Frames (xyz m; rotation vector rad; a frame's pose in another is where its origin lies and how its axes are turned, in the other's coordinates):
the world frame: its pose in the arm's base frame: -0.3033 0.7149 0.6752 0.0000 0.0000 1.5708
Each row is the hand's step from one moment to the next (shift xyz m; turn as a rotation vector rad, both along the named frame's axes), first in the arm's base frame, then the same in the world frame.
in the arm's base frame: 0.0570 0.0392 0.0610 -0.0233 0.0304 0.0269
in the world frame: 0.0392 -0.0570 0.0610 0.0304 0.0233 0.0269
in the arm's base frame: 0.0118 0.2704 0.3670 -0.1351 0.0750 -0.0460
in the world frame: 0.2704 -0.0118 0.3670 0.0750 0.1351 -0.0460
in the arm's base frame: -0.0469 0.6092 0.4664 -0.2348 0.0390 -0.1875
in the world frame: 0.6092 0.0469 0.4664 0.0390 0.2348 -0.1875
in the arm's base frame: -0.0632 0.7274 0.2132 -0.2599 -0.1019 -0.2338
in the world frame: 0.7274 0.0632 0.2132 -0.1019 0.2599 -0.2338
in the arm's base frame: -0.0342 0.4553 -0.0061 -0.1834 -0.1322 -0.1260
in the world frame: 0.4553 0.0342 -0.0061 -0.1322 0.1834 -0.1260
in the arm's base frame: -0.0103 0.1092 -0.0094 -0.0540 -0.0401 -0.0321
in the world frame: 0.1092 0.0103 -0.0094 -0.0401 0.0540 -0.0321
